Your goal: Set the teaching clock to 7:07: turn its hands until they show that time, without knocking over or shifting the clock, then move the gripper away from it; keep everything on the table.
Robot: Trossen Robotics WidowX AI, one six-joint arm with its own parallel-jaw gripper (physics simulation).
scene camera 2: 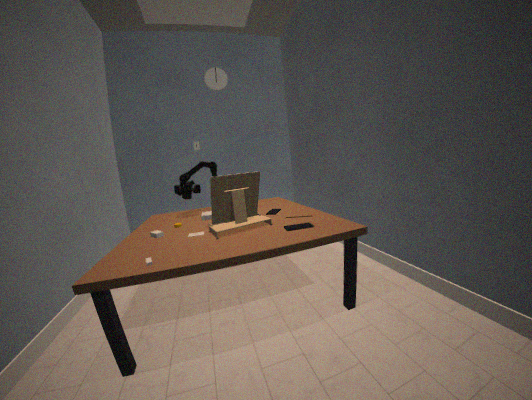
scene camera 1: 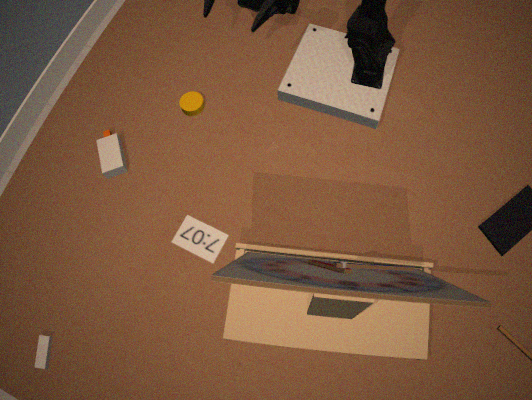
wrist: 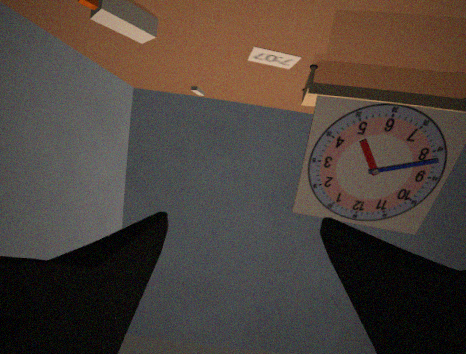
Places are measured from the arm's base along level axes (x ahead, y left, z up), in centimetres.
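Pixels of known places: gripper, fingertip midpoint: [scene camera 2: 186, 192] [scene camera 1: 228, 23] [wrist: 245, 222]; arm's base, origin of the base link: [scene camera 1: 367, 74].
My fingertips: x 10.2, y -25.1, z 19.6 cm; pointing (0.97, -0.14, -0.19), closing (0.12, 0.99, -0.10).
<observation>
Ahead of a thing's pixels: the offset from my fingertips to its top centre.
The teaching clock [scene camera 1: 380, 281] [scene camera 2: 220, 200] [wrist: 350, 192] stands upright on its wooden base [scene camera 1: 270, 320] [scene camera 2: 225, 229]. Its face appears upside down in the wrist view, where the short red hand @(dx +34.7, dy +24.2, dz -2.7 cm) [wrist: 368, 156] points about at 5 and the long blue hand [wrist: 407, 165] points between 8 and 9, a little nearer 8. A white card reading 7:07 [scene camera 1: 200, 239] [scene camera 2: 196, 234] [wrist: 274, 58] lies beside the clock. My gripper [scene camera 1: 230, 22] [scene camera 2: 187, 190] [wrist: 245, 222] is open and empty, raised above the table on the face side, apart from the clock and off to one side.
A yellow disc @(dx +4.0, dy -9.4, dz -20.4 cm) [scene camera 1: 192, 103] [scene camera 2: 178, 225], a white box @(dx +18.6, dy -22.4, dz -19.5 cm) [scene camera 1: 111, 155] [scene camera 2: 157, 234] [wrist: 125, 22] and a small white block @(dx +59.8, dy -21.5, dz -21.1 cm) [scene camera 1: 42, 352] [scene camera 2: 149, 260] [wrist: 197, 91] lie on the card's side. A black slab @(dx +14.0, dy +59.2, dz -21.5 cm) [scene camera 1: 510, 220] [scene camera 2: 273, 212], a thin stick @(dx +39.9, dy +64.9, dz -21.6 cm) [scene camera 1: 515, 342] [scene camera 2: 298, 216] and a black bar @(dx +57.9, dy +53.4, dz -21.5 cm) [scene camera 2: 298, 227] lie opposite.
</observation>
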